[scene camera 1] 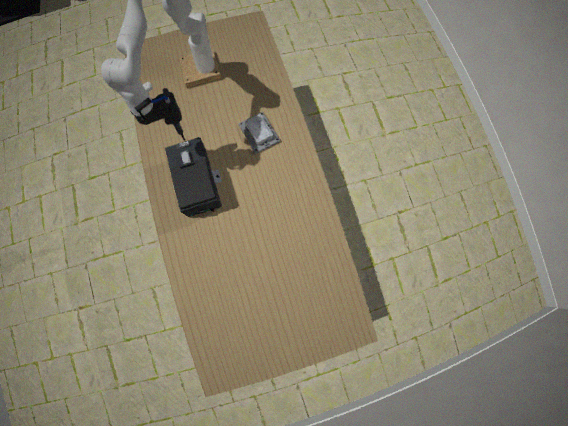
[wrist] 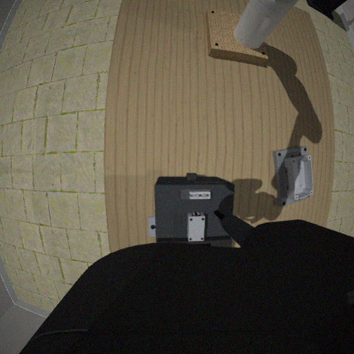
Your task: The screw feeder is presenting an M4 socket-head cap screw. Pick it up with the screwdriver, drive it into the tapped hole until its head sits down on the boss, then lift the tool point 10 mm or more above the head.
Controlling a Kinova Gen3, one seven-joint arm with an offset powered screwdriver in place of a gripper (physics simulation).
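Observation:
The black screw feeder [scene camera 1: 196,182] [wrist: 170,202] stands near the table's left edge in the scene view. Its small light slotted part [scene camera 1: 184,144] [wrist: 200,195] is at one end of the top, and I cannot make out a screw there. My screwdriver's bit tip [scene camera 1: 184,139] [wrist: 218,214] points down beside that end in the scene view, and appears over the feeder's top in the wrist view. The bit is dark; whether it carries a screw is too small to tell. A grey open housing [scene camera 1: 261,131] [wrist: 288,175] stands apart from the feeder. Its tapped hole and boss cannot be told apart.
The arm's base stands on a wooden block [scene camera 1: 202,80] [wrist: 225,47] at the table's far end. A pale rectangular block [scene camera 1: 186,157] [wrist: 196,227] rises from the feeder's top near the tool. A small grey bracket [scene camera 1: 216,176] [wrist: 152,227] sticks out from the feeder's side.

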